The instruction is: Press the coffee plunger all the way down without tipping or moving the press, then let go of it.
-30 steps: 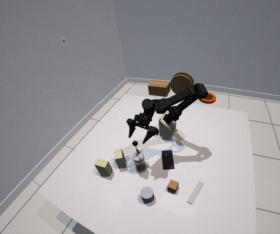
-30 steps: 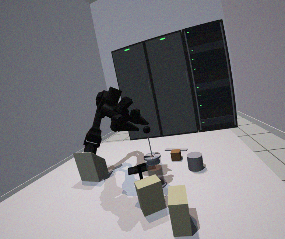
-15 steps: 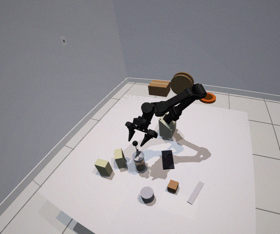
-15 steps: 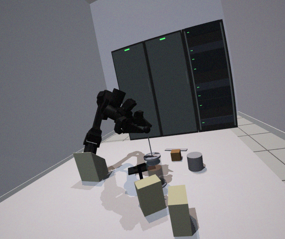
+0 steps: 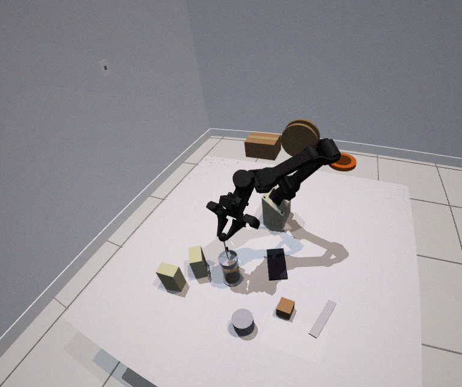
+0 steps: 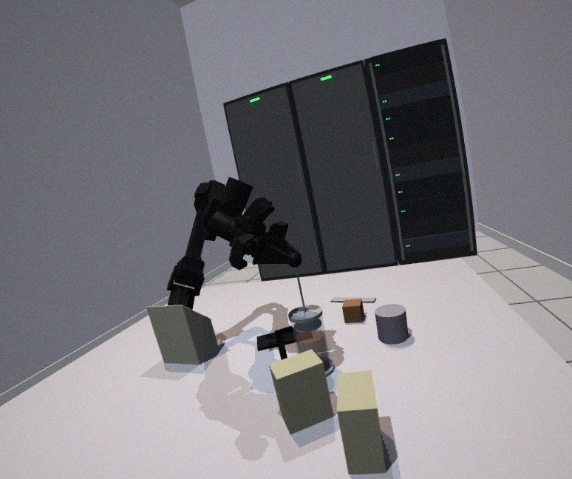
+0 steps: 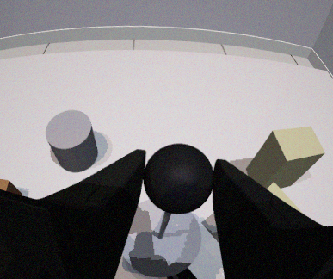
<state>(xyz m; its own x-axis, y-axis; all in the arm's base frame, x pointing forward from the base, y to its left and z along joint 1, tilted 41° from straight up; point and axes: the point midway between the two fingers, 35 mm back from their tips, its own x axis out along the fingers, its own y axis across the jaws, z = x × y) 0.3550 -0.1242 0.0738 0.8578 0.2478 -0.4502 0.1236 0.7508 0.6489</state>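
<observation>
The glass coffee press lies 2 cm behind my gripper tip, 1 cm to the right of it and 13 cm below it. From my gripper tip the other things lie so: grey strip: 3 cm ahead, 38 cm to the left, 25 cm below; then small brown cube: 5 cm ahead, 24 cm to the left, 23 cm below; then black flat slab: 13 cm behind, 14 cm to the left, 25 cm below.
</observation>
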